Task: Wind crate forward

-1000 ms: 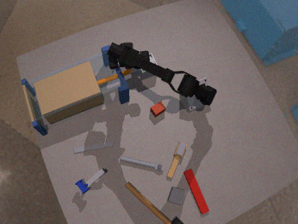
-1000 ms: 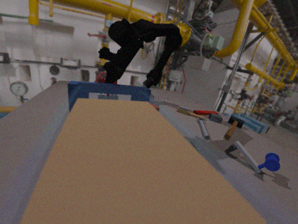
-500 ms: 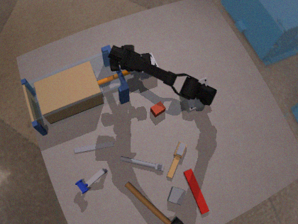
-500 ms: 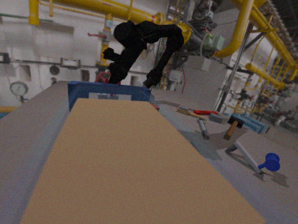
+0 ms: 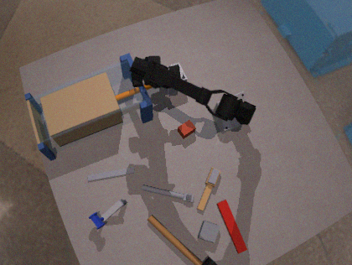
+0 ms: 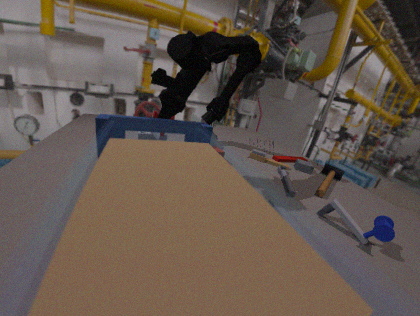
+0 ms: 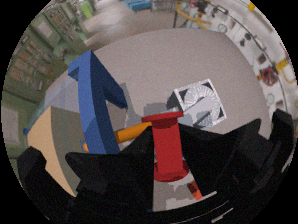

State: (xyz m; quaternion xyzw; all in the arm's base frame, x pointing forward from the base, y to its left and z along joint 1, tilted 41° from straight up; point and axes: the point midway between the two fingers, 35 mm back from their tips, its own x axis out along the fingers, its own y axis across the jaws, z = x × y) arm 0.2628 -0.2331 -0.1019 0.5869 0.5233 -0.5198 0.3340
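Right now the red-knobbed crank is 3 cm behind my gripper tip, 1 cm to the left of it and 3 cm below it. The rest, counted from my gripper tip: blue steel frame 7 cm ahead, 1 cm to the right, 3 cm below; red knob 2 cm to the left; grey winch 11 cm behind, 1 cm to the right, 10 cm below.
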